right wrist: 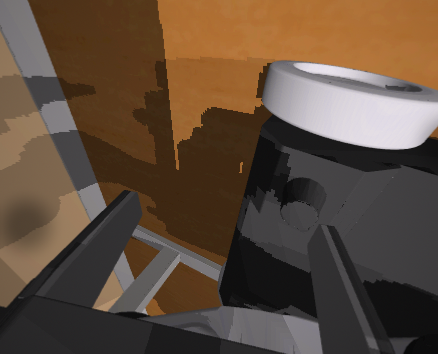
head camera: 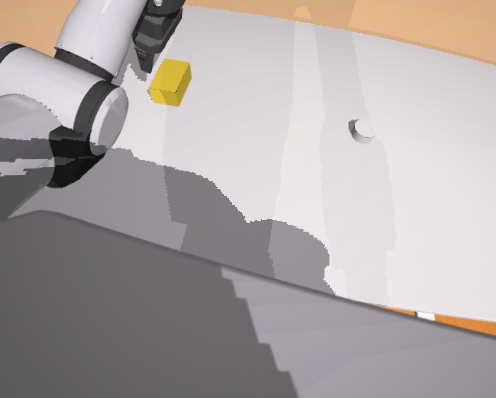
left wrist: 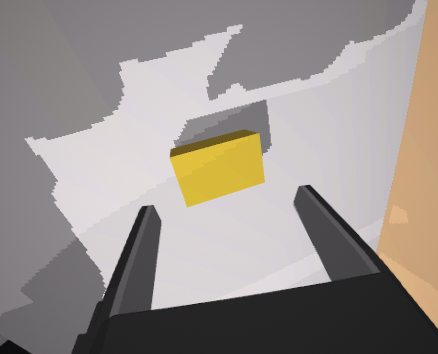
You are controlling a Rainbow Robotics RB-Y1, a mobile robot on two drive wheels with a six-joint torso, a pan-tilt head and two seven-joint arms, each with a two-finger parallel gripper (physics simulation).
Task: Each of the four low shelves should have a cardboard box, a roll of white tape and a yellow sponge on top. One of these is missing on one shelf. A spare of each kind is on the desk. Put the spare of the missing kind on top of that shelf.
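Places are measured from the robot's base along level axes (x up, y back, z right), in centimetres.
Where they show: left gripper, fingertip midpoint: (head camera: 158,50) (left wrist: 228,204); right gripper, fingertip midpoint: (right wrist: 223,218).
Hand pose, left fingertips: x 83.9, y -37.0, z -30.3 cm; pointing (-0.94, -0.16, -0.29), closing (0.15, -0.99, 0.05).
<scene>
Things, the pixels of their centre, and the offset from my left fingertips. Level surfaces: height alone.
- yellow sponge, body centre: (left wrist: 217,165) (head camera: 171,82) dx -9.5, dy -1.5, dz +0.4 cm
- white desk, its level: dx -11.8 cm
- small white round piece, body centre: (head camera: 363,131) dx -10.6, dy -2.1, dz +45.7 cm
- orange floor, its level: dx -83.8 cm
The yellow sponge (head camera: 170,82) (left wrist: 217,170) lies on the white desk (head camera: 240,125) (left wrist: 125,165). My left gripper (head camera: 146,69) (left wrist: 228,204) is open and empty. In the left wrist view the sponge shows beyond and between its two fingertips; in the head view it is just right of and below the fingertip. A small white round piece (head camera: 364,130), which looks like the roll of tape, stands further right on the desk. My right gripper (right wrist: 223,218) is open and empty, low over the floor. The cardboard box and the low shelves do not show.
In the right wrist view, my black base (right wrist: 310,260) with a white wheel (right wrist: 345,115) stands at the right on the orange floor (right wrist: 300,30). Pale frame bars (right wrist: 155,272) run at the lower left. My grey body (head camera: 125,310) hides the near desk edge in the head view.
</scene>
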